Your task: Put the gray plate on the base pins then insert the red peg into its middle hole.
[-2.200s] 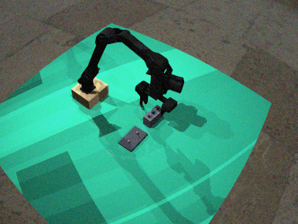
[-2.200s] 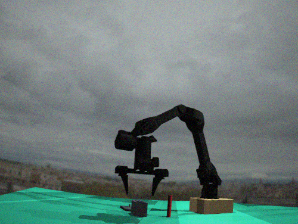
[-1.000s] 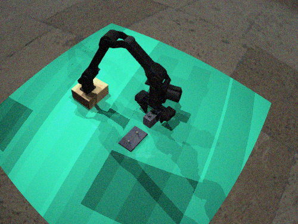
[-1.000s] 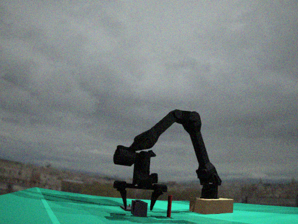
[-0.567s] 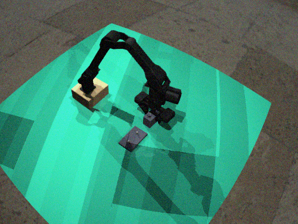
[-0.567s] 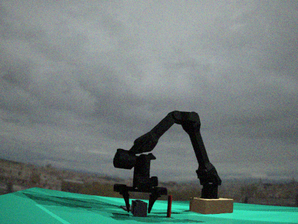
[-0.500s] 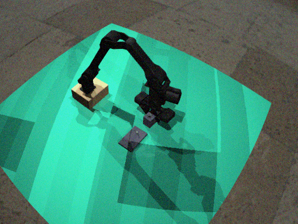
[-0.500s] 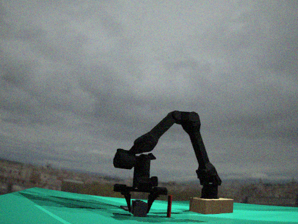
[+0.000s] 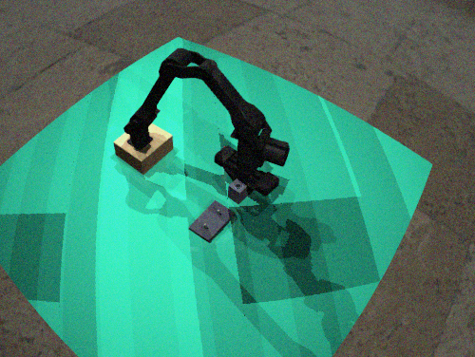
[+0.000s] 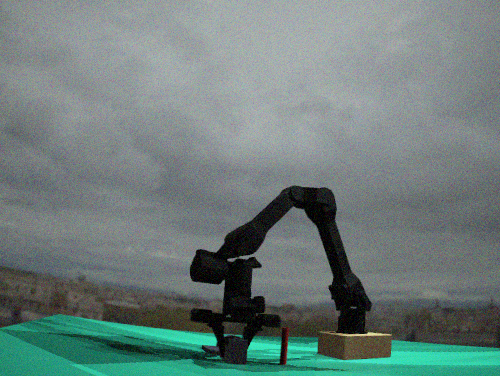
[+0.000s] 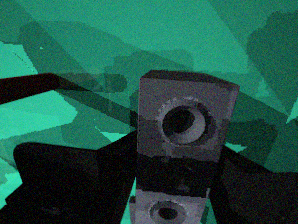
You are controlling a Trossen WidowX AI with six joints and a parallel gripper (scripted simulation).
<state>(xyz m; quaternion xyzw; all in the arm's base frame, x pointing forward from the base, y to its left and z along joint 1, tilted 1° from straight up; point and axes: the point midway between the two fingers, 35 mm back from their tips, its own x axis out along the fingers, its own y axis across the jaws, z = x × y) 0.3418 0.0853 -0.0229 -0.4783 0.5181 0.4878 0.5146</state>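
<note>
The base lies 14 cm to the right of my gripper tip. Round my gripper tip: gray plate: 3 cm above; then red peg: 10 cm behind, 4 cm to the left, 3 cm above.
</note>
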